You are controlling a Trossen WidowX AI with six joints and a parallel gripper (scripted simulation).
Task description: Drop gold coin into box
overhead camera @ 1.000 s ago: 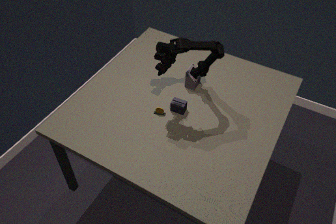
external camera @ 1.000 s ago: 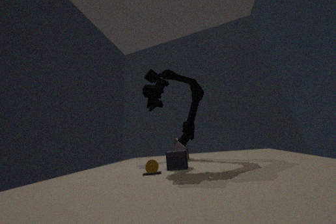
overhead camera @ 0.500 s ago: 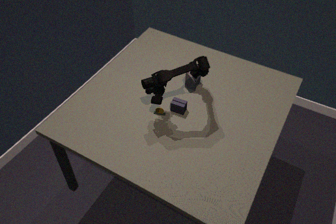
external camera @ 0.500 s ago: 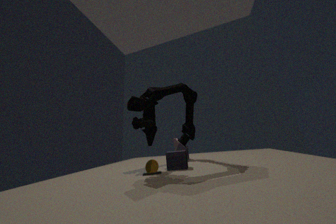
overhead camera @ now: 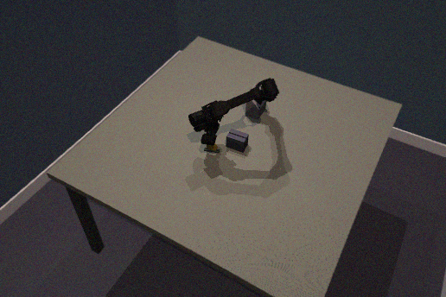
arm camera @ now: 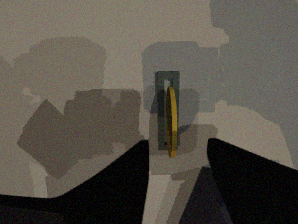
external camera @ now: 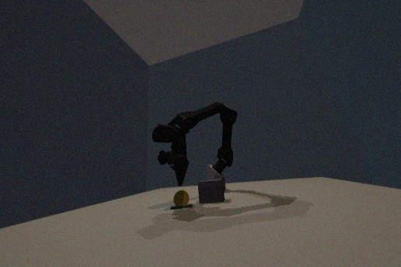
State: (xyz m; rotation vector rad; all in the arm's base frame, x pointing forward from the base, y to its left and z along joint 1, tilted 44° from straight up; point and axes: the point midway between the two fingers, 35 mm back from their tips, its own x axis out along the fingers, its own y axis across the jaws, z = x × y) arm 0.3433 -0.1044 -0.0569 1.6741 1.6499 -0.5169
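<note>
My gripper tip is 4 cm above the gold coin.
</note>
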